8 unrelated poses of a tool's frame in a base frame.
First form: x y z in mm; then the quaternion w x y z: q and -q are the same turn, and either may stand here.
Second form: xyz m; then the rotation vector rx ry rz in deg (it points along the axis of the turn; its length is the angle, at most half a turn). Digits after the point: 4 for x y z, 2 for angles.
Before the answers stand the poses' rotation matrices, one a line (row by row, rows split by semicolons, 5 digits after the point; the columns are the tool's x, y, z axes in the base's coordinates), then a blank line. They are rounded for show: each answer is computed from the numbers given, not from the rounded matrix.
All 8 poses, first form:
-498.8, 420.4, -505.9, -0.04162, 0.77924, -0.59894, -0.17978
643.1, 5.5, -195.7, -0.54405, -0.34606, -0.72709, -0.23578
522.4, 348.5, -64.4, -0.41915, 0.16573, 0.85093, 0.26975
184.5, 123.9, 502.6, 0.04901, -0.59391, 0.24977, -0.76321
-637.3, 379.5, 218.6, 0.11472, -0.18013, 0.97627, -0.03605
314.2, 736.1, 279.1, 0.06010, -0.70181, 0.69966, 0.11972
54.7, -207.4, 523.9, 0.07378, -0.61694, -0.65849, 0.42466
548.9, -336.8, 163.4, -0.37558, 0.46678, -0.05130, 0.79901
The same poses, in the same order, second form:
0.21790 -0.94840 -0.23033; -0.91847 -0.27908 0.28022; -0.33004 0.15049 -0.93189
-0.16850 0.24668 0.95433; 0.75979 0.64930 -0.03368; -0.62796 0.71941 -0.29683
-0.59369 0.50818 -0.62392; 0.05592 0.79954 0.59801; 0.80275 0.32015 -0.50310
-0.28974 -0.22187 0.93103; -0.37149 -0.87043 -0.32304; 0.88207 -0.43947 0.16978
-0.90879 -0.34344 0.23698; -0.35998 0.93251 -0.02906; -0.21101 -0.11172 -0.97108
-0.00771 -0.99644 -0.08394; -0.96766 -0.01373 0.25188; -0.25214 0.08317 -0.96411
-0.22789 0.74983 -0.62114; 0.87516 -0.12190 -0.46823; -0.42681 -0.65030 -0.62844
-0.28211 0.55230 0.78446; -0.64808 -0.71261 0.26865; 0.70739 -0.43261 0.55897

-0.4988, 0.4204, -0.5059, -136.66, 105.04, 31.53
0.6431, 0.0055, -0.1957, 47.05, 98.86, 32.06
0.5224, 0.3485, -0.0644, -23.81, -122.25, -38.75
0.1845, 0.1239, 0.5026, -103.69, 43.61, -133.25
-0.6373, 0.3795, 0.2186, -30.25, 163.95, -6.05
0.3142, 0.7361, 0.2791, -121.71, 121.34, 20.76
0.0547, -0.2074, 0.5239, -106.12, -113.26, 73.04
0.5489, -0.3368, 0.1634, -68.44, 7.52, -117.15

